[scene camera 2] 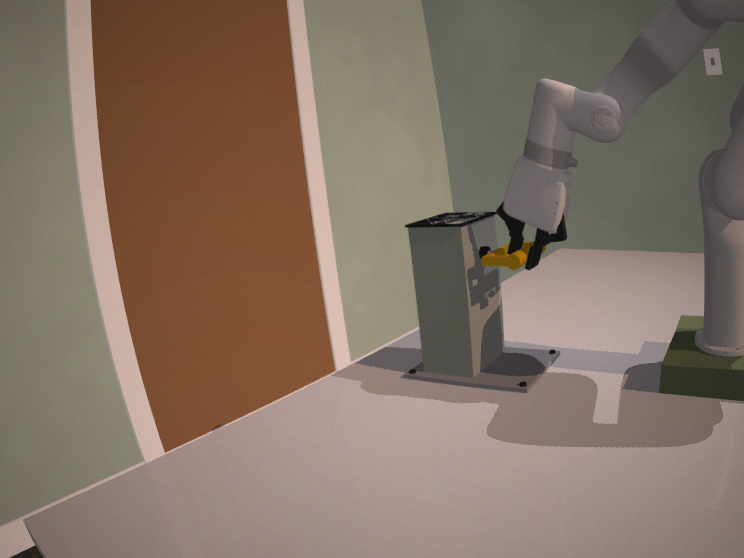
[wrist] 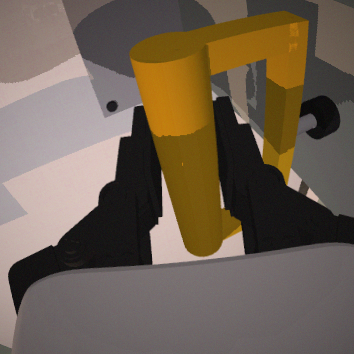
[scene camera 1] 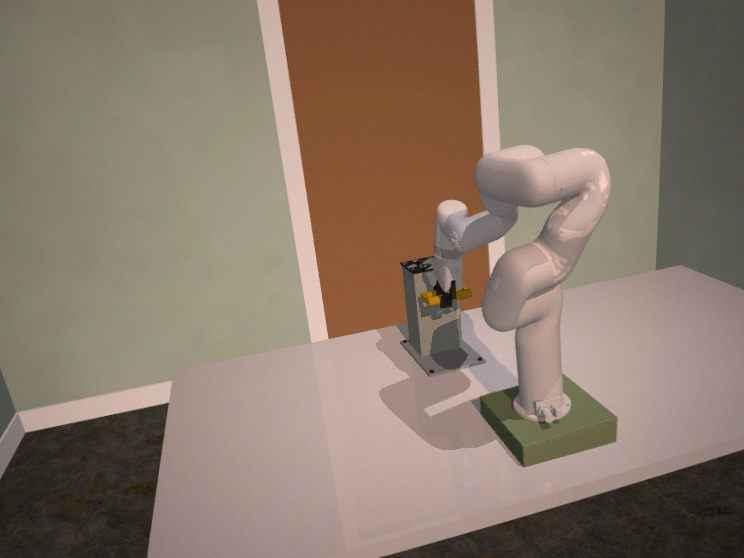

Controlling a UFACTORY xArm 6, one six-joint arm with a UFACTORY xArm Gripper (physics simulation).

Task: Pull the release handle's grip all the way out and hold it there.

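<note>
The release handle's yellow grip (scene camera 1: 463,294) (scene camera 2: 514,259) (wrist: 190,200) is a thick round bar on a yellow frame, in front of the grey-green housing (scene camera 1: 441,330) (scene camera 2: 444,300). In the wrist view a short stretch of grey rod (wrist: 307,125) shows between the frame and a black collar (wrist: 328,117). My gripper (scene camera 1: 445,297) (scene camera 2: 524,255) (wrist: 183,125) is shut on the grip, with one black finger against each side of the bar. The fingers hide part of the grip in both scene views.
The housing has a dark patterned top (scene camera 2: 450,219) and stands on a bolted grey base plate (scene camera 1: 420,359) (scene camera 2: 468,380) on the pale table (scene camera 1: 252,450) (scene camera 2: 360,480). The arm's green base block (scene camera 1: 570,441) (scene camera 2: 697,381) is nearer the table's front. A brown door (scene camera 1: 384,150) (scene camera 2: 204,180) is behind.
</note>
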